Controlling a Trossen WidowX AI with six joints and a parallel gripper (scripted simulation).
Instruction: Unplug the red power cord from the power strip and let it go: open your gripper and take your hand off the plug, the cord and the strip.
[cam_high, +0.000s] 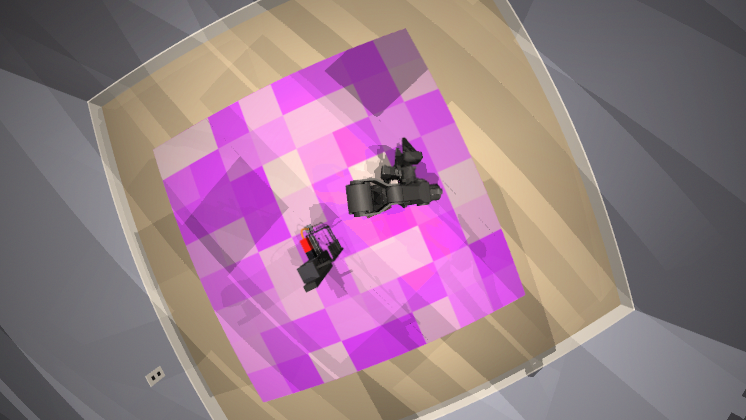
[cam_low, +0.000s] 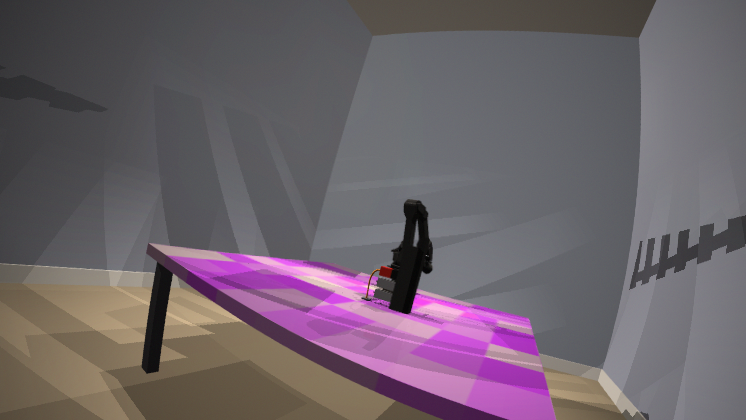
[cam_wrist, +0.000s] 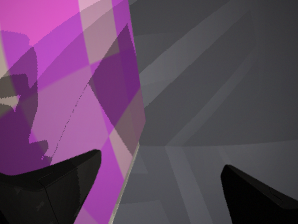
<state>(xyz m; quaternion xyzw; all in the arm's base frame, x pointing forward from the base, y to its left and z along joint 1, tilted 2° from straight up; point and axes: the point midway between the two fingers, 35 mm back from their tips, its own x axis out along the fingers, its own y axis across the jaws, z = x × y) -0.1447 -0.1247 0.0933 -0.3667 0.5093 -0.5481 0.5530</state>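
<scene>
The red plug lies 410 mm ahead of my gripper tip, 260 mm to the left of it and 20 mm below it.
</scene>
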